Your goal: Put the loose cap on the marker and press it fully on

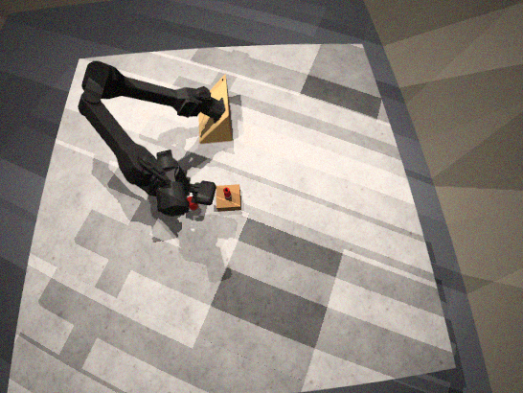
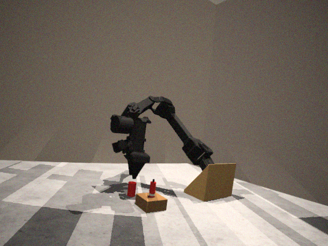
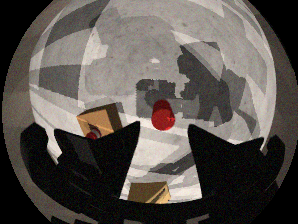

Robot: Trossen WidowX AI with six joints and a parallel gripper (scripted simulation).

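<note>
The red cap lies 5 cm below my gripper tip. Round my gripper tip: holder block: 12 cm to the left, 5 cm below.
</note>
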